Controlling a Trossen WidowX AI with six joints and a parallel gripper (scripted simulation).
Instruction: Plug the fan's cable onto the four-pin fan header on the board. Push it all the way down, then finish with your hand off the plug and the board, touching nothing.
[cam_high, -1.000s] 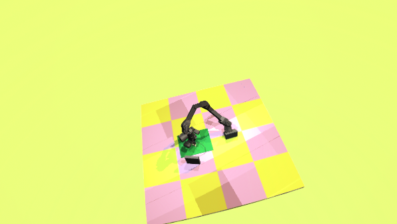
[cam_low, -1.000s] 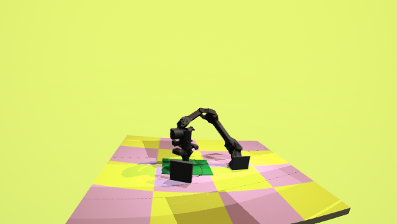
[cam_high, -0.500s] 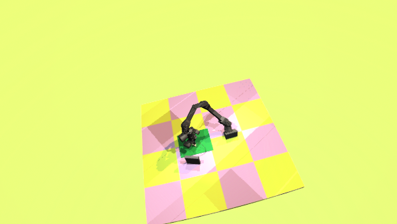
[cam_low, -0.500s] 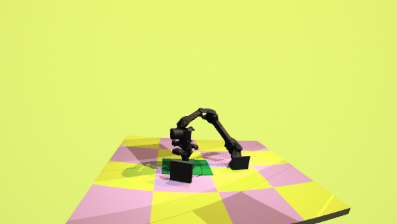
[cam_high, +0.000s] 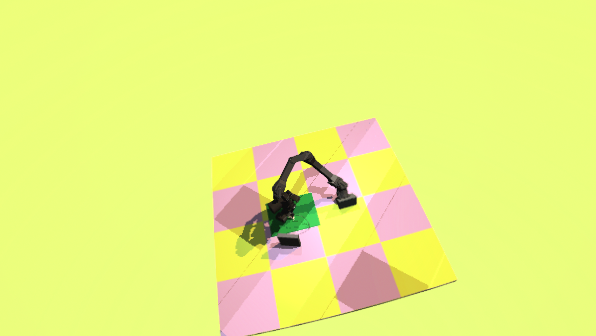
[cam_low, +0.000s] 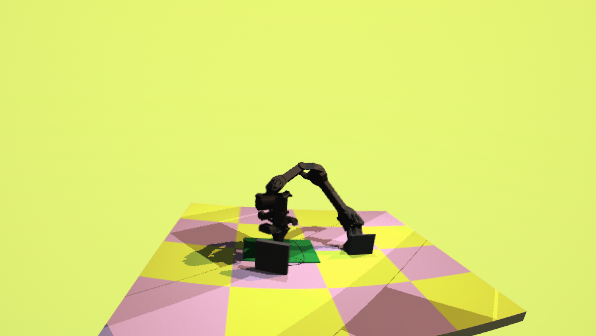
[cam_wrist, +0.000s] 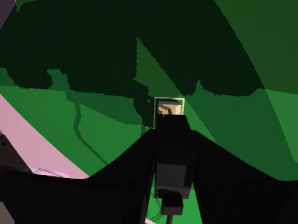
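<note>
The pale four-pin header lies 40 mm below my gripper tip. Also, from my gripper tip: black fan: 160 mm to the left, 40 mm ahead, 20 mm above; then dark fan plug: 10 mm to the left, 10 mm above; then green board: 50 mm below, 20 mm to the right, 10 mm behind.
</note>
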